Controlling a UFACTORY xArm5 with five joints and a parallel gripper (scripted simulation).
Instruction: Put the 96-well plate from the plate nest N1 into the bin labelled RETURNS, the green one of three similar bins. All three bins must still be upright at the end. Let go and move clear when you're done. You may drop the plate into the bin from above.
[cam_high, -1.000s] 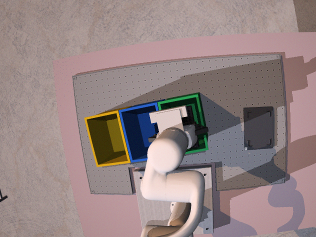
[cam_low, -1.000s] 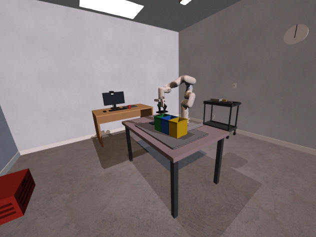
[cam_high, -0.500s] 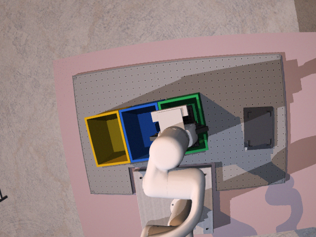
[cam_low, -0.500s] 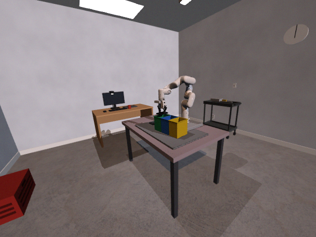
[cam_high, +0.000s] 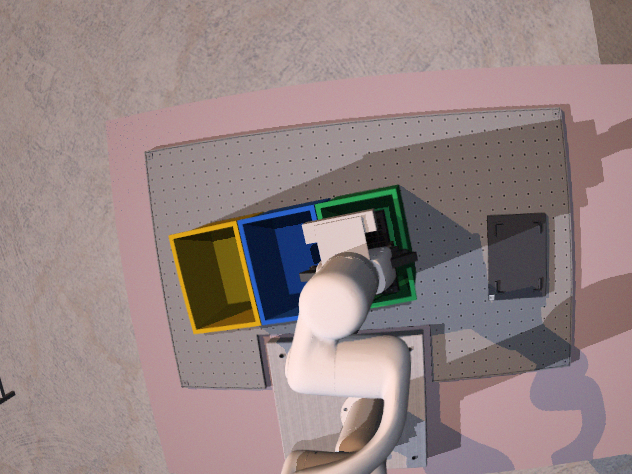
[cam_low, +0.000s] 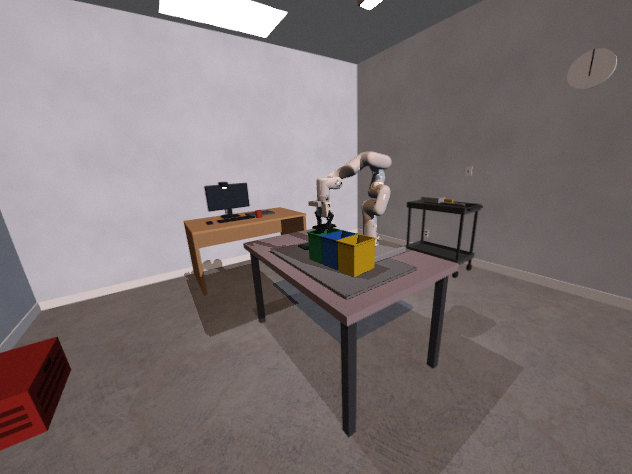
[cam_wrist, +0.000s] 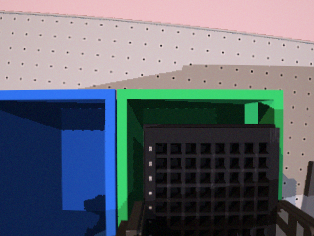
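The black 96-well plate is 10 mm below my hand. Also, from my hand: blue bin: 10 mm ahead, 130 mm to the left, 130 mm below; then yellow bin: 20 mm ahead, 260 mm to the left, 130 mm below; then green bin: 130 mm below.
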